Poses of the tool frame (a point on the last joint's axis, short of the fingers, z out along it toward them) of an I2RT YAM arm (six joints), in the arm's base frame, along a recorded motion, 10 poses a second.
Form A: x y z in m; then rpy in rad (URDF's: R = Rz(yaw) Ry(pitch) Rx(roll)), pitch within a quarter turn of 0, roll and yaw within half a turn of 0.
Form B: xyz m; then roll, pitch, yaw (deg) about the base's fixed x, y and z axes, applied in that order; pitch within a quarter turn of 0, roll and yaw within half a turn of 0. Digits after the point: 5 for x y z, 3 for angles.
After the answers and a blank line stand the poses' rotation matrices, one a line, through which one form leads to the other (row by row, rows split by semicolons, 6 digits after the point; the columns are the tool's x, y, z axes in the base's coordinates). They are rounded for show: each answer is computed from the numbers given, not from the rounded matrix.
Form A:
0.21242 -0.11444 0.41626 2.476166 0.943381 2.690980
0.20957 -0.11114 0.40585 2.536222 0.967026 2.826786
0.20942 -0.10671 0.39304 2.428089 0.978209 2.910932
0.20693 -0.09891 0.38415 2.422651 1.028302 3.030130
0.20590 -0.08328 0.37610 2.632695 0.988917 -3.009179
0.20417 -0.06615 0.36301 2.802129 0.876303 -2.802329
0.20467 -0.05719 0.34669 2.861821 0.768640 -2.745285
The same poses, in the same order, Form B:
0.21242 -0.11444 0.41626 141.874 54.052 154.182
0.20957 -0.11114 0.40585 145.315 55.407 161.963
0.20942 -0.10671 0.39304 139.119 56.047 166.784
0.20693 -0.09891 0.38415 138.808 58.917 173.614
0.20590 -0.08328 0.37610 150.842 56.661 -172.413
0.20417 -0.06615 0.36301 160.550 50.208 -160.562
0.20467 -0.05719 0.34669 163.970 44.040 -157.293

-0.528455 -0.107319 0.842151; 0.255672 0.925806 0.278415; -0.809548 0.362444 -0.461808
-0.539849 -0.190826 0.819847; 0.175794 0.926930 0.331507; -0.823201 0.323088 -0.466856
-0.543717 -0.355663 0.760181; 0.127687 0.860166 0.493771; -0.829498 0.365537 -0.422274
-0.513070 -0.476828 0.713718; 0.057426 0.810572 0.582817; -0.856424 0.340012 -0.388498
-0.544784 -0.518768 0.658855; -0.072561 0.811898 0.579272; -0.835431 0.267771 -0.479951
-0.603516 -0.555073 0.572417; -0.212986 0.804039 0.555120; -0.768378 0.213107 -0.603474
-0.663140 -0.548086 0.509752; -0.277489 0.812526 0.512641; -0.695158 0.198502 -0.690907

